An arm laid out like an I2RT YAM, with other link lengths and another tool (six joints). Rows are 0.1 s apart.
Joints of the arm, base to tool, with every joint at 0 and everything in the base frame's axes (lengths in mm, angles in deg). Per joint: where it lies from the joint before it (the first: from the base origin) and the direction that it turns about. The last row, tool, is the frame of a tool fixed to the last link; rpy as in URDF.
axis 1: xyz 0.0 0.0 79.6 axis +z
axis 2: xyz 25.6 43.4 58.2 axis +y
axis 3: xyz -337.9 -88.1 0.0 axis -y
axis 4: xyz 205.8 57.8 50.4 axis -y
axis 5: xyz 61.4 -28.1 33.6 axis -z
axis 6: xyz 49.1 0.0 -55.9 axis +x
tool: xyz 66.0 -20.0 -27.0 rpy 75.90 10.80 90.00
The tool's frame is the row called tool.
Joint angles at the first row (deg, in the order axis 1, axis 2, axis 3, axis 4, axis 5, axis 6):
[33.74 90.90 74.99 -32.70 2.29 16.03]
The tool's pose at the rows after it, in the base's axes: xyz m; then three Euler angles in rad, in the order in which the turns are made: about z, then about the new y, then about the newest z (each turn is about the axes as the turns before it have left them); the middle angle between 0 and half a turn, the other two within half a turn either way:
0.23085, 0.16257, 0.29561, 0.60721, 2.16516, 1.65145
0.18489, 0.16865, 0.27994, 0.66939, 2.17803, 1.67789
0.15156, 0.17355, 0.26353, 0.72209, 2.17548, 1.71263
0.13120, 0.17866, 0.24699, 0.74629, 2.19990, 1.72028
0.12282, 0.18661, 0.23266, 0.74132, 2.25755, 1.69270
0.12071, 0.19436, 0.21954, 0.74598, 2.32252, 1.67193
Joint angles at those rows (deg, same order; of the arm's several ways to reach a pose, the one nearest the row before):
[41.48 84.39 67.63 -31.45 3.34 20.26]
[50.14 79.59 60.00 -29.60 6.26 25.65]
[57.83 76.56 53.54 -26.35 8.87 31.11]
[63.62 76.52 49.52 -24.29 11.24 35.26]
[66.90 79.57 48.58 -24.30 12.70 37.46]
[67.77 83.31 48.60 -24.39 11.97 37.71]

